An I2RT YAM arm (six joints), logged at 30 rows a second.
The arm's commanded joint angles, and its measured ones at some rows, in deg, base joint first. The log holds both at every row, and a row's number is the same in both.
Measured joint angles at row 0:
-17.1, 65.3, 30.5, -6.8, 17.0, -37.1
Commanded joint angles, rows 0 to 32:
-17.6, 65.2, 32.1, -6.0, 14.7, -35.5
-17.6, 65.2, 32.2, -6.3, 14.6, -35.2
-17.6, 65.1, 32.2, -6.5, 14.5, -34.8
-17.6, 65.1, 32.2, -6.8, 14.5, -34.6
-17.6, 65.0, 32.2, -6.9, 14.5, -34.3
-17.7, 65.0, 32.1, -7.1, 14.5, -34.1
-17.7, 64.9, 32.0, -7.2, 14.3, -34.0
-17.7, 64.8, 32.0, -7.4, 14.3, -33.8
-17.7, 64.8, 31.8, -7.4, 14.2, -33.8
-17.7, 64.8, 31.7, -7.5, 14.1, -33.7
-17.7, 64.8, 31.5, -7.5, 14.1, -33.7
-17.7, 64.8, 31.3, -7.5, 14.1, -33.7
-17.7, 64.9, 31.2, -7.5, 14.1, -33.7
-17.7, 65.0, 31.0, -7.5, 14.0, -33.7
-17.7, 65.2, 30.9, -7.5, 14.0, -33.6
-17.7, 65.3, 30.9, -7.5, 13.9, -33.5
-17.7, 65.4, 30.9, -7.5, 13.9, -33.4
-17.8, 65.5, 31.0, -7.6, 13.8, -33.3
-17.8, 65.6, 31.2, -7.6, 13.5, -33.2
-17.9, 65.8, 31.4, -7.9, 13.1, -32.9
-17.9, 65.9, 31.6, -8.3, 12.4, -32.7
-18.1, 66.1, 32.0, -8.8, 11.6, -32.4
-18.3, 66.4, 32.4, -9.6, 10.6, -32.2
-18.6, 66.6, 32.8, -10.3, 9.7, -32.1
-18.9, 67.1, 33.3, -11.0, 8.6, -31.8
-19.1, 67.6, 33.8, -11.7, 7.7, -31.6
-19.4, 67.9, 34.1, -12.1, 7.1, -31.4
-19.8, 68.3, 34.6, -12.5, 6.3, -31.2
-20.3, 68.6, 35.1, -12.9, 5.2, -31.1
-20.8, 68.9, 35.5, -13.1, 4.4, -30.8
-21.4, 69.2, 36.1, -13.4, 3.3, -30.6
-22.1, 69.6, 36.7, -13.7, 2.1, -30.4
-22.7, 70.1, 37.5, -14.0, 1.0, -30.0
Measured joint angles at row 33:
-21.4, 69.0, 34.7, -13.2, 5.8, -31.8
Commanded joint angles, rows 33 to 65:
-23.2, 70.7, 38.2, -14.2, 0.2, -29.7
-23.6, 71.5, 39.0, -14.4, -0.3, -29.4
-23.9, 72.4, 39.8, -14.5, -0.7, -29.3
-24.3, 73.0, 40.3, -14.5, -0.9, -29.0
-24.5, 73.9, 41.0, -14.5, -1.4, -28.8
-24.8, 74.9, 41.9, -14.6, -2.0, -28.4
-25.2, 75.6, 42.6, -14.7, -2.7, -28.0
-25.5, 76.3, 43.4, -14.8, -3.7, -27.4
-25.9, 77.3, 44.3, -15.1, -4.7, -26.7
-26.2, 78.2, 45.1, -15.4, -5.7, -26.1
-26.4, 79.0, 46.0, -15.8, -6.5, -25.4
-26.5, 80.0, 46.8, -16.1, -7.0, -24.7
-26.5, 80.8, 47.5, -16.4, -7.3, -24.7
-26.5, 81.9, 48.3, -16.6, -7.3, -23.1
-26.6, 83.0, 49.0, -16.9, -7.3, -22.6
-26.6, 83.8, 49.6, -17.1, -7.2, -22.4
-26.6, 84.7, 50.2, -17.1, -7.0, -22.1
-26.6, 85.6, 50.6, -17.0, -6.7, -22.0
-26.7, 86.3, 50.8, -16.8, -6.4, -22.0
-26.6, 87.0, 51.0, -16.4, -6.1, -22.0
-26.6, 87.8, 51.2, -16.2, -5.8, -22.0
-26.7, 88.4, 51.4, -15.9, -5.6, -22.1
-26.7, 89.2, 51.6, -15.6, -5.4, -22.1
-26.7, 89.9, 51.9, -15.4, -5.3, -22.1
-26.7, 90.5, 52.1, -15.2, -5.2, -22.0
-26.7, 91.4, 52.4, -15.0, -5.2, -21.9
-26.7, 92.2, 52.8, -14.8, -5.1, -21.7
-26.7, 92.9, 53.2, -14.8, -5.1, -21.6
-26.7, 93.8, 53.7, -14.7, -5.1, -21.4
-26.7, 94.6, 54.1, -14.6, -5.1, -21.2
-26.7, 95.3, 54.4, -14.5, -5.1, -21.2
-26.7, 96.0, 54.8, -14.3, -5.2, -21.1
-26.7, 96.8, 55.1, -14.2, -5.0, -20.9
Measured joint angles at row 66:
-26.4, 95.2, 53.1, -16.1, -5.1, -22.1
